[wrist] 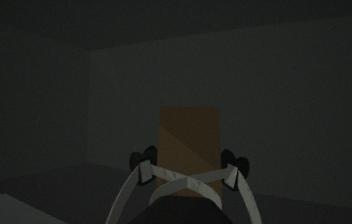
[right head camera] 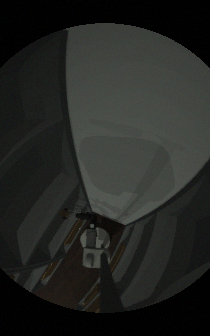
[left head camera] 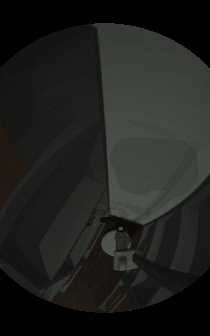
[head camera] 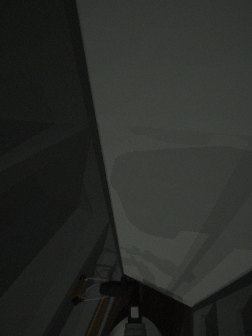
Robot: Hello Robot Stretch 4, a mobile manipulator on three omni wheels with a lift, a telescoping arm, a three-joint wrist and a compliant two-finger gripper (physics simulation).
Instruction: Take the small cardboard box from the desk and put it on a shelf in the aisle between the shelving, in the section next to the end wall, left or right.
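Frame: origin at the robot's base, x ahead, y up, z right, level; metres.
Where they show: gripper, fingertip midpoint: (wrist: 188, 160).
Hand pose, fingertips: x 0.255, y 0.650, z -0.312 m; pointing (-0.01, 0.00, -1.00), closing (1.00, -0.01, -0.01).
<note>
After its pixels a point has its place.
The small cardboard box (wrist: 189, 135) @(z -0.275, x 0.255, y 0.683 m) (head camera: 79, 289) @(z -0.273, x 0.246, y 0.681 m) stands upright between the fingertips in the wrist view. My gripper (wrist: 188, 160) @(z -0.312, x 0.255, y 0.650 m) (right head camera: 65, 214) @(z -0.312, x 0.255, y 0.650 m) is shut on it, with a dark pad at each side of the box. In the head view the gripper and box are at the lower left, at the left shelving (head camera: 55, 260) @(z -0.302, x 0.280, y 0.964 m) (left head camera: 65, 220) @(z -0.359, x 0.169, y 0.964 m). Behind the box, the wrist view shows grey panels (wrist: 280, 90) @(z -0.596, x 0.466, y 0.766 m) meeting in a corner at the left, and a darker level surface low down. Whether the box touches that surface is too dark to tell.
The pale end wall (head camera: 165, 75) @(z 0.086, x 0.429, y 1.530 m) (left head camera: 145, 90) @(z 0.060, x 0.440, y 1.544 m) (right head camera: 130, 90) @(z 0.143, x 0.405, y 1.539 m) rises ahead and stands slanted in view. Right shelving (head camera: 230, 305) @(z 0.506, x 0.199, y 0.543 m) (right head camera: 160, 240) @(z 0.456, x 0.010, y 0.964 m) runs along the other side. Brown floor (left head camera: 95, 280) @(z -0.279, x -0.743, y -0.027 m) (right head camera: 65, 280) @(z -0.436, x -0.915, y -0.027 m) lies between the shelving around my base. Orange strips line the lower shelf edges.
</note>
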